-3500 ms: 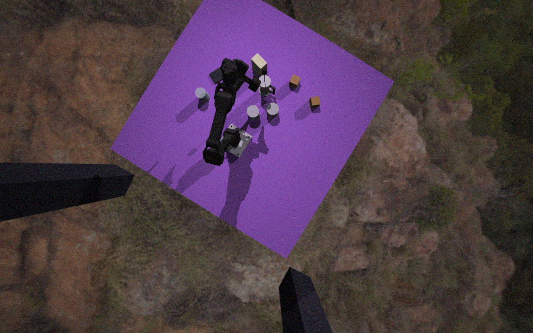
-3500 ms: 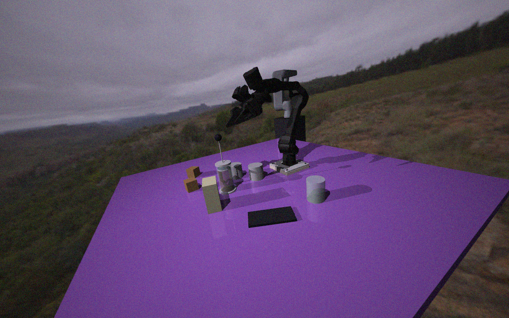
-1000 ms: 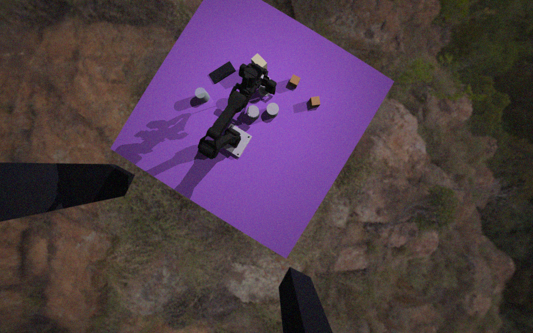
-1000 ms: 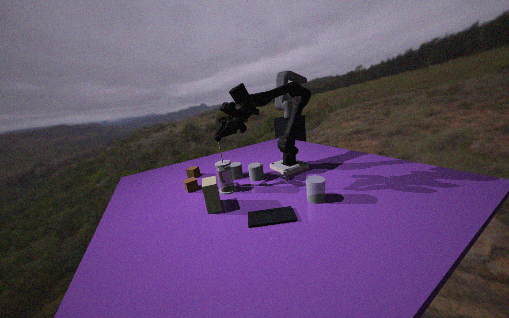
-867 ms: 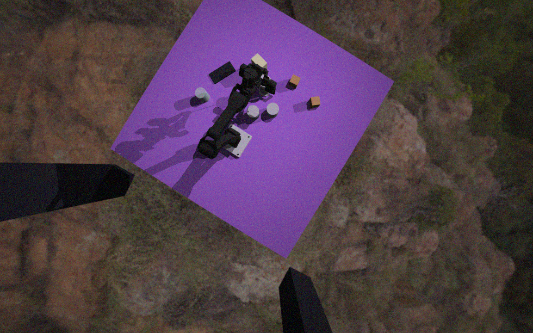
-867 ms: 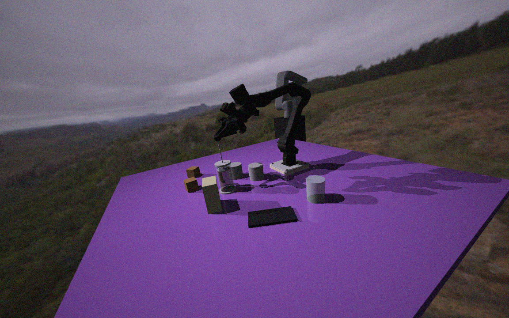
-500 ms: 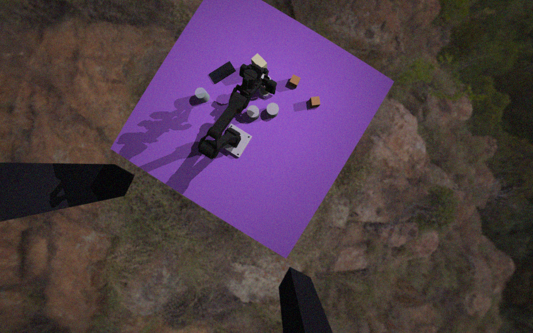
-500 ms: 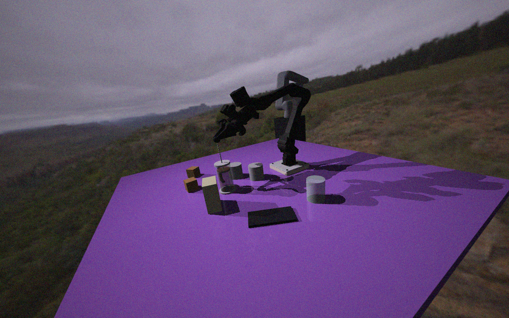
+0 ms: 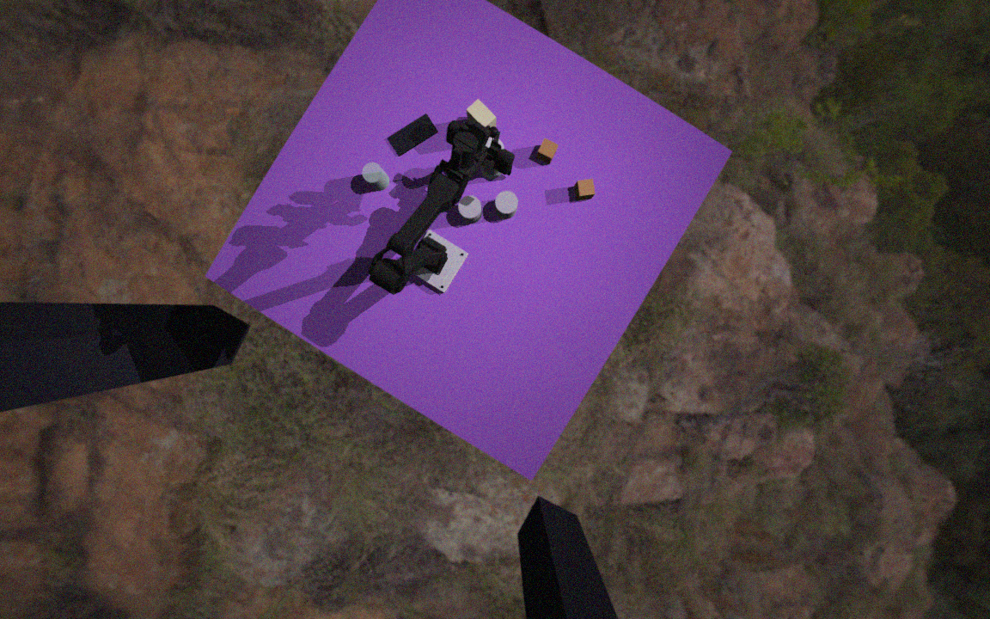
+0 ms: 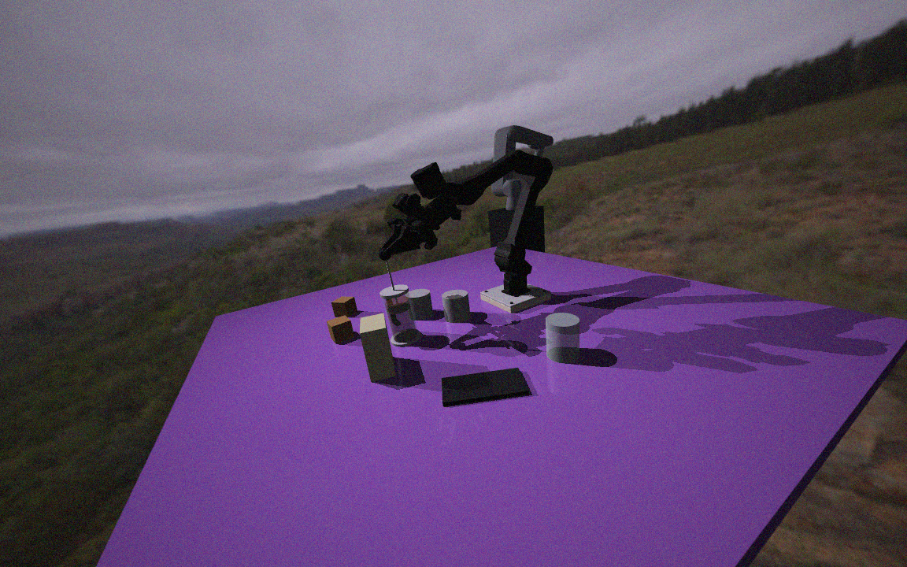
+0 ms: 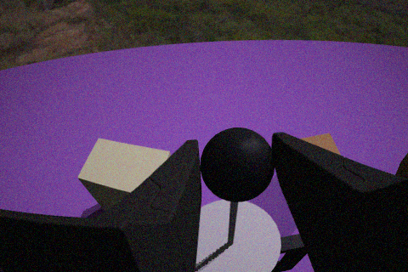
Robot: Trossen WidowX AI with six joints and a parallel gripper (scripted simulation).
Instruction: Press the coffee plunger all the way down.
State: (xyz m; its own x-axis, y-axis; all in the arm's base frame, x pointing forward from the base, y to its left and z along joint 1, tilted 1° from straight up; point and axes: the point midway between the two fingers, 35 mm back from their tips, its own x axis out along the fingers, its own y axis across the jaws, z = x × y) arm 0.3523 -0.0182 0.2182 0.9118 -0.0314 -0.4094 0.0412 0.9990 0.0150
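Right now the coffee press is 120 mm below my gripper tip, 20 mm to the right of it and 10 mm behind it. Round my gripper tip: flat black slab (280 mm to the left, 220 mm below, 40 mm behind); then tall cream block (170 mm below, 90 mm to the left, 80 mm ahead).
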